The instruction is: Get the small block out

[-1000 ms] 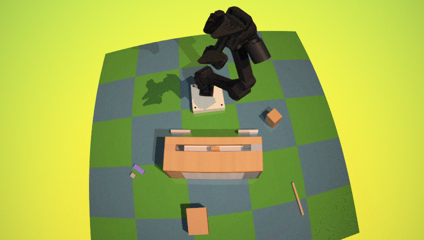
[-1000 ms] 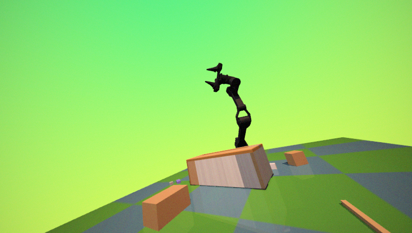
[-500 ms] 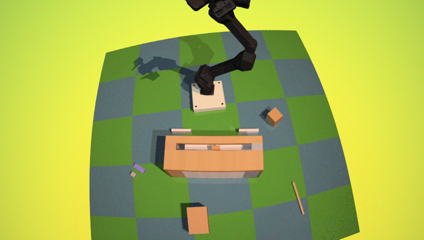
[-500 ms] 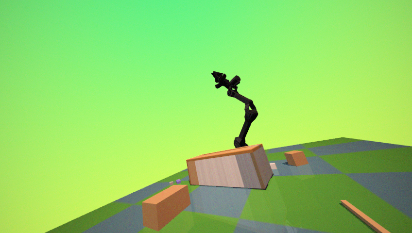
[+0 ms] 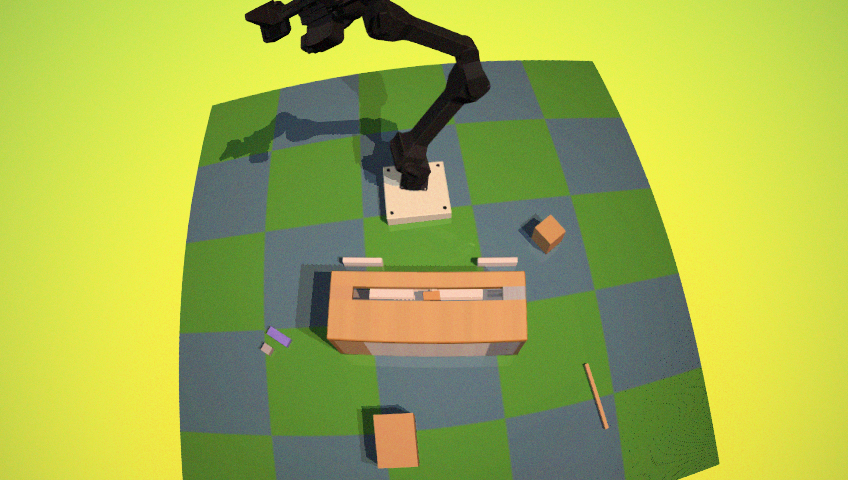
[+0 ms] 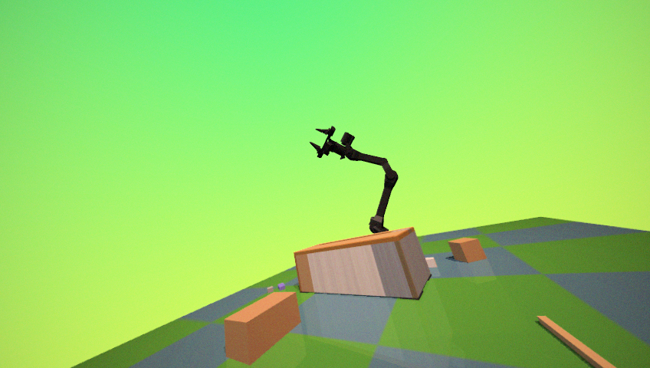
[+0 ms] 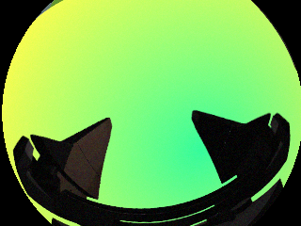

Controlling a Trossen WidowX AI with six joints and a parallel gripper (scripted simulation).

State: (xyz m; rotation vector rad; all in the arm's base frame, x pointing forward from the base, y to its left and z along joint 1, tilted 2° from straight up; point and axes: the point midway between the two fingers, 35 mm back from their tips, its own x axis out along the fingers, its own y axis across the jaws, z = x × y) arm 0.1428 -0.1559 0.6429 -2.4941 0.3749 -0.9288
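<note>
Right now my gripper tip is 640 mm above the orange wooden box, 200 mm to the right of it and 150 mm short of it. The rest, counted from my gripper tip: purple piece (690 mm below, 250 mm ahead, 130 mm to the right); grey cube (690 mm below, 290 mm ahead, 160 mm to the right); orange slab (670 mm below, 460 mm ahead, 160 mm to the left).
</note>
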